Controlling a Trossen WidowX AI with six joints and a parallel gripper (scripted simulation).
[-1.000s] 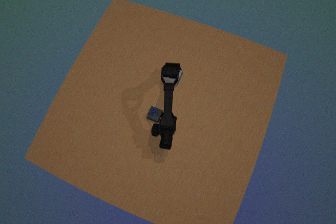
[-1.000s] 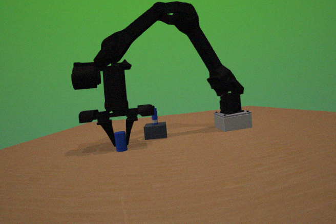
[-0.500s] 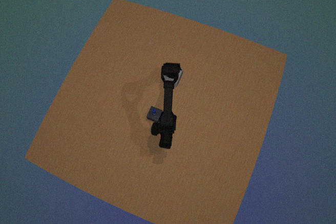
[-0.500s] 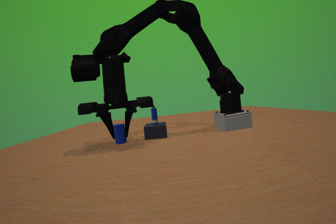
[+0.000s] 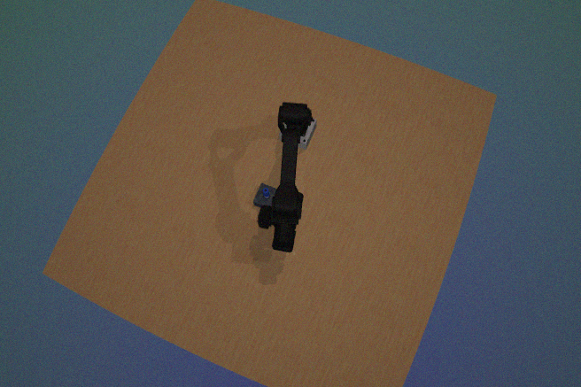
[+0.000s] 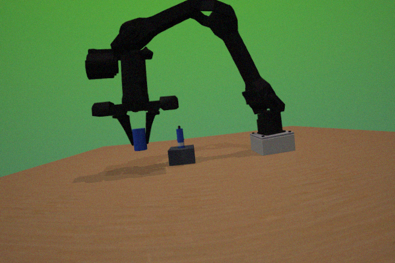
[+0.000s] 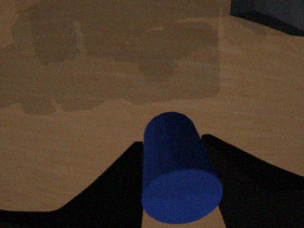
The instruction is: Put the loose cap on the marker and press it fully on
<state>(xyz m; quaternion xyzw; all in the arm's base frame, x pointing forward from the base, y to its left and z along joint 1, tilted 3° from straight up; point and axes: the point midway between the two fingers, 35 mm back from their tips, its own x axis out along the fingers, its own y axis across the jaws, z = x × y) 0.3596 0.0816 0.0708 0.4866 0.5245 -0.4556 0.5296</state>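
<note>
My gripper tip is now 9 cm past the dark holder block, 11 cm to the left of it and 5 cm above it. Also, from my gripper tip: blue cap 1 cm above.
</note>
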